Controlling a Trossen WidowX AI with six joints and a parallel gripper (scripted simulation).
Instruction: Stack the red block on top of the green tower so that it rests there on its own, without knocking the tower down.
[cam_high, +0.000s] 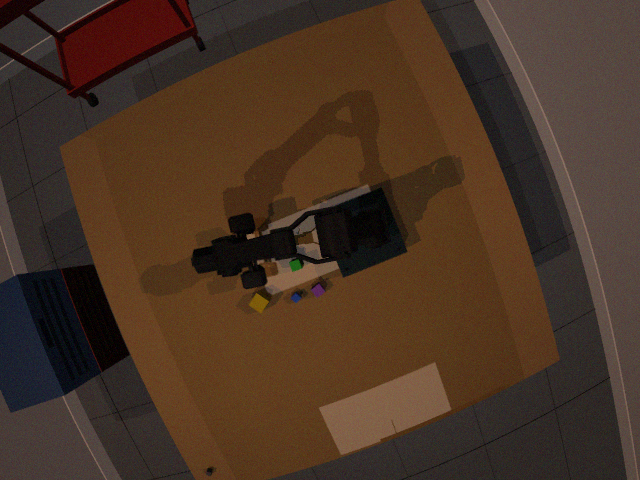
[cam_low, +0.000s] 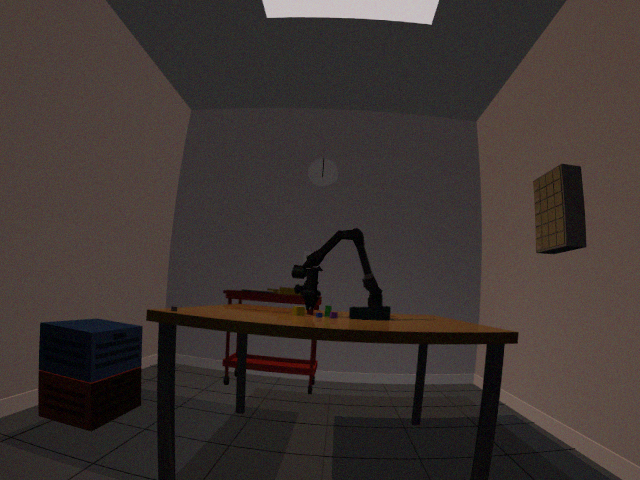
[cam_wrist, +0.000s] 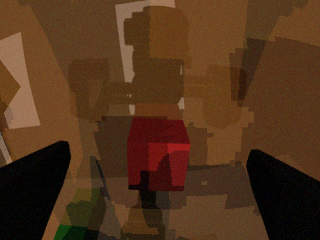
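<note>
Right now the red block is 1 cm below my gripper tip. Round my gripper tip: blue cube: 16 cm to the left, 9 cm behind, 1 cm below; then white cube: 13 cm behind, 3 cm to the right, 1 cm below; then yellow block: 15 cm to the left, 2 cm ahead.
</note>
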